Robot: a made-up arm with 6 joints.
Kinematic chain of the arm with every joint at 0, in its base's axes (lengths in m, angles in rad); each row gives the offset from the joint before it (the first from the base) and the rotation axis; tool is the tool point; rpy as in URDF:
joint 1: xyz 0 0 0.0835 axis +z
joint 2: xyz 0 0 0 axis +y
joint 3: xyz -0.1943 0 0.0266 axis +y
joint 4: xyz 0.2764 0 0.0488 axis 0.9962 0 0.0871
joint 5: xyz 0 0 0 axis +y
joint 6: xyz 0.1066 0 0.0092 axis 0.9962 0 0.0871
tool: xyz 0 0 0 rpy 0 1.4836 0
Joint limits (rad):
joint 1: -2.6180..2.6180
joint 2: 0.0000..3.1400
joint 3: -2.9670..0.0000
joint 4: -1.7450..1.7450
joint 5: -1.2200..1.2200
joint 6: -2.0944..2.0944
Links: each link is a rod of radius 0.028 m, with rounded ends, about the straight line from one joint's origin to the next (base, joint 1, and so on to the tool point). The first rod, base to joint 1, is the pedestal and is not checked.
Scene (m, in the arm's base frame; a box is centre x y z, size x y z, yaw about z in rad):
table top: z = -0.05
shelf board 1: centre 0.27 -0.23 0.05 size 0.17 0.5 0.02 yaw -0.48
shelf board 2: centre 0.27 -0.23 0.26 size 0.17 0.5 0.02 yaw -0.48
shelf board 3: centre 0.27 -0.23 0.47 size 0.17 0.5 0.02 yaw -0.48
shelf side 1: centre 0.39 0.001 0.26 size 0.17 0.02 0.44 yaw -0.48
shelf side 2: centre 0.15 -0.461 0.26 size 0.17 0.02 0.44 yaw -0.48
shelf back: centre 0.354 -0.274 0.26 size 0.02 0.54 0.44 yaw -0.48
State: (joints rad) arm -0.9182 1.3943 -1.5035 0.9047 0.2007 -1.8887
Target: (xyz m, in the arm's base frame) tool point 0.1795 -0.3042 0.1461
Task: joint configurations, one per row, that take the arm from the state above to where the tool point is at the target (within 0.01 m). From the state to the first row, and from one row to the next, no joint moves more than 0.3 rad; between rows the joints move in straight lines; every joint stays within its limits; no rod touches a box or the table.
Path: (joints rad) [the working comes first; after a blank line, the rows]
Joints at the target: -1.1095 1.4106 -0.9594 0.8519 0.3190 -1.8887
Straight joint move there: touches shelf board 2.

1: -1.0542 1.1439 -1.3194 0.8683 0.2548 -1.8887
2: -1.1902 0.8935 -1.1354 0.8320 0.3090 -1.8887
3: -1.3262 0.6432 -0.9513 0.7956 0.3631 -1.8887
4: -1.4322 0.7280 -0.7414 0.7328 0.5129 -1.8887
5: -1.5381 0.8127 -0.5315 0.6699 0.6626 -1.8887
6: -1.3953 1.0120 -0.6741 0.7306 0.5481 -1.8887
7: -1.2524 1.2113 -0.8168 0.7912 0.4335 -1.8887
8: -1.1095 1.4106 -0.9594 0.8519 0.3190 -1.8887

